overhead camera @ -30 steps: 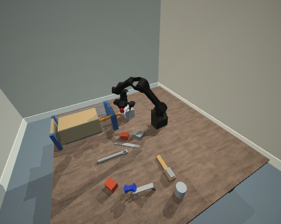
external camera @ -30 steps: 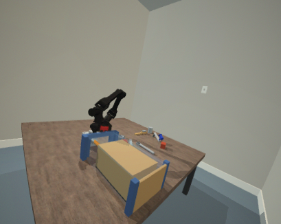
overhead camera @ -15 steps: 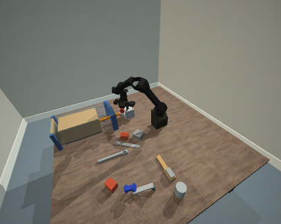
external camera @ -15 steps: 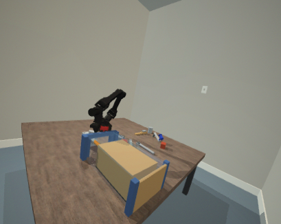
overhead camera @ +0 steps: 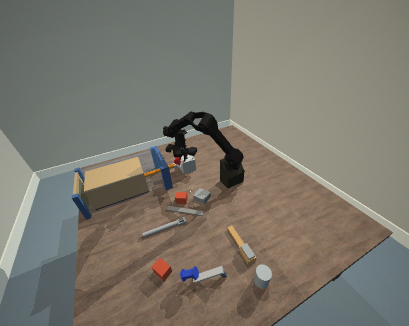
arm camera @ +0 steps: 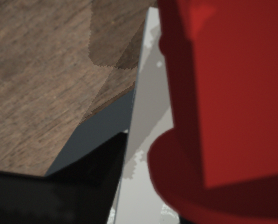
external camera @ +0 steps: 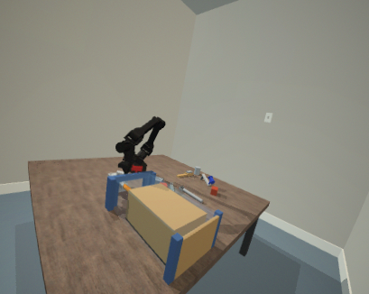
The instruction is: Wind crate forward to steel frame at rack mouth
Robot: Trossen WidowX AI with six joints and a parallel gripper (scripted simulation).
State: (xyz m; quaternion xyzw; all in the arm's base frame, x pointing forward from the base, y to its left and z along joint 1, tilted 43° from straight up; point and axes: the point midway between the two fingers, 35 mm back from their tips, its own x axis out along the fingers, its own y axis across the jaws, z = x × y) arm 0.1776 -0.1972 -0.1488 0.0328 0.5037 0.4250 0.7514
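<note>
The red-gripped winch handle is 10 mm to the left of my gripper tip, 10 mm ahead of it and 10 mm above it. From my gripper tip the other things lie so: blue frame (120 mm ahead, 50 mm to the right, 10 mm above); then red handle knob (40 mm ahead, 40 mm above, 30 mm to the left); then grey winch (70 mm below, 60 mm behind, 40 mm to the right).
</note>
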